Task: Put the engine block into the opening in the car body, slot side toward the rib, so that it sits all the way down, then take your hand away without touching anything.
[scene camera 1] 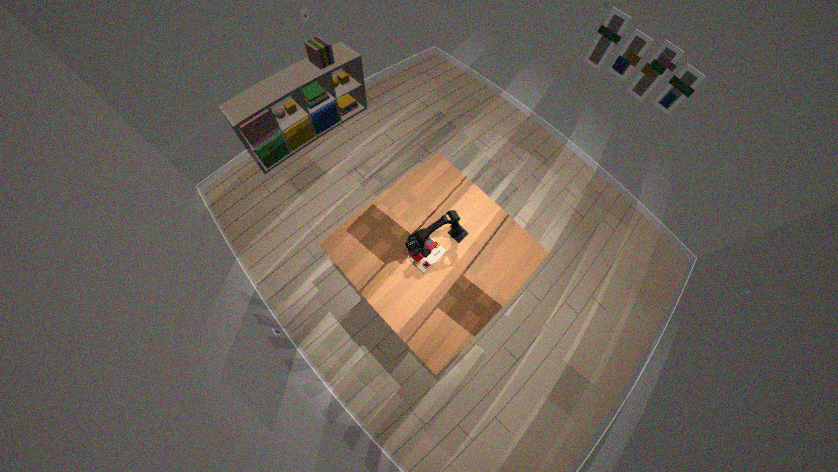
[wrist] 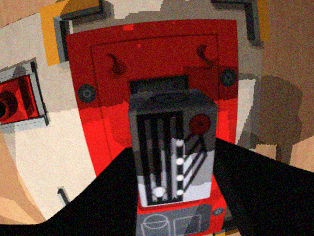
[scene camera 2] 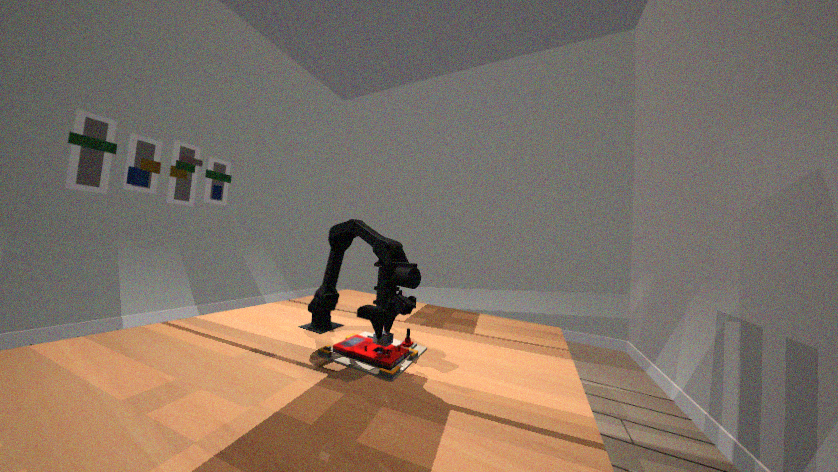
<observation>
My gripper (scene camera 2: 383, 336) carries an engine block (wrist: 174, 132).
</observation>
